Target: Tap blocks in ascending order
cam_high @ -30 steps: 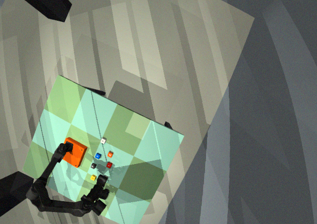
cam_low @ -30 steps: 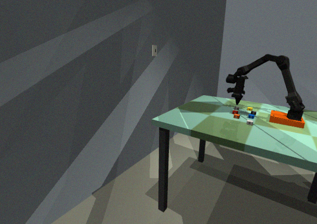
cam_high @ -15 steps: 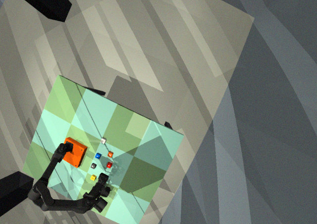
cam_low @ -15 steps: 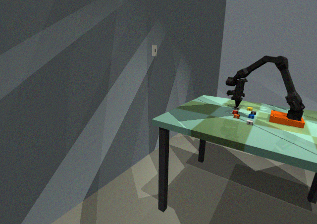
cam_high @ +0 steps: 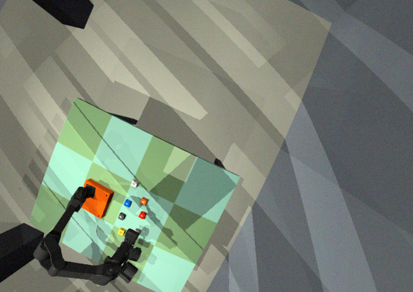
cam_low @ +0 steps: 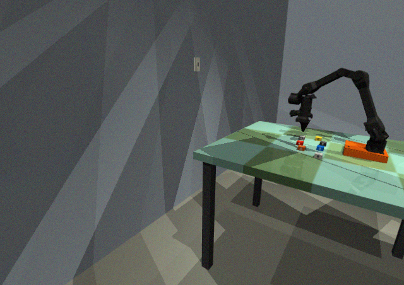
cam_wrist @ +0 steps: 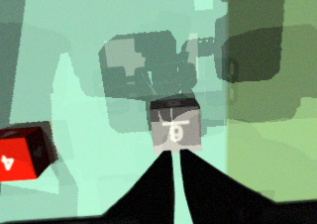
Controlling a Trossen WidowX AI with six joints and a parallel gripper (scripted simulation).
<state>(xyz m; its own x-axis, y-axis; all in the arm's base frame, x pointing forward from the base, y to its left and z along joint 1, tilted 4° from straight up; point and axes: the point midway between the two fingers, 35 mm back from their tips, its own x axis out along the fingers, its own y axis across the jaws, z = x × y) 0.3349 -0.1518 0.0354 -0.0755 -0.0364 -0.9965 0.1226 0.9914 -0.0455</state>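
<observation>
The grey block lies 4 cm below my gripper tip. Also, from my gripper tip: red block 11 cm to the left, 4 cm below; then black block 11 cm behind, 6 cm to the left, 4 cm below; then yellow block 9 cm behind, 3 cm to the right, 4 cm below.
</observation>
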